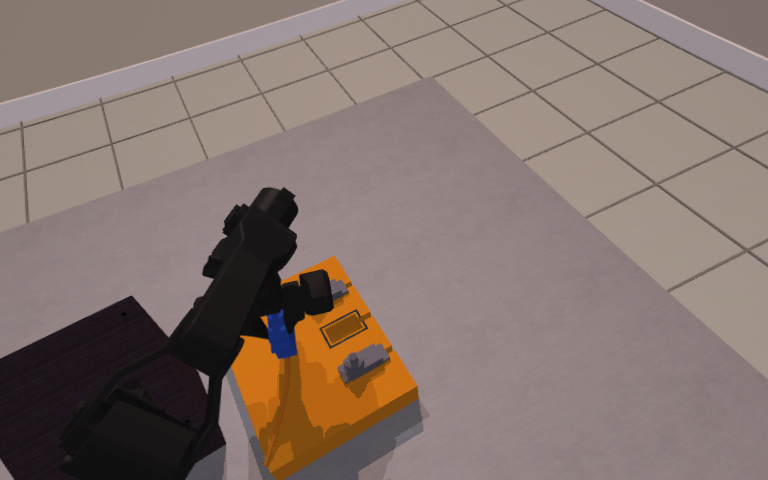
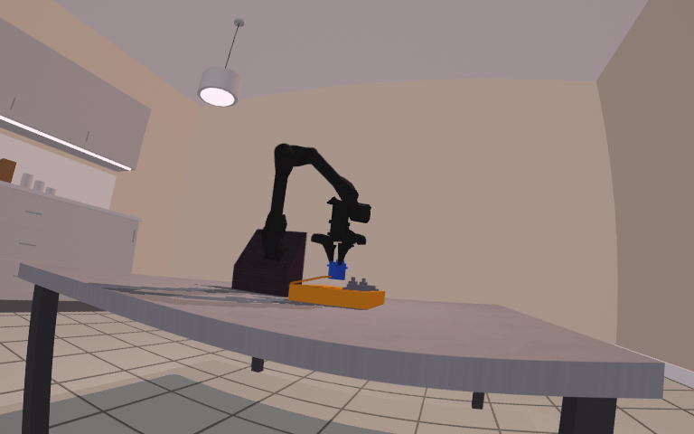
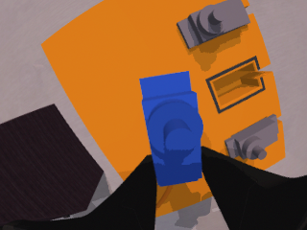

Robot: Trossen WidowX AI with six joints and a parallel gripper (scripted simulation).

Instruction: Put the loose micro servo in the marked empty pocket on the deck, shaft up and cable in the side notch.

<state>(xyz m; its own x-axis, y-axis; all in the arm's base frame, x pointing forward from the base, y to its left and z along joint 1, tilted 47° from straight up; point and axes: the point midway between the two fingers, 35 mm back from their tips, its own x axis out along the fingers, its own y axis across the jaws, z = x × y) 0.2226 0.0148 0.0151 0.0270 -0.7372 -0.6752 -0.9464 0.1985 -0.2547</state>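
Now: the orange deck 1 cm behind my gripper tip and 10 cm below it.
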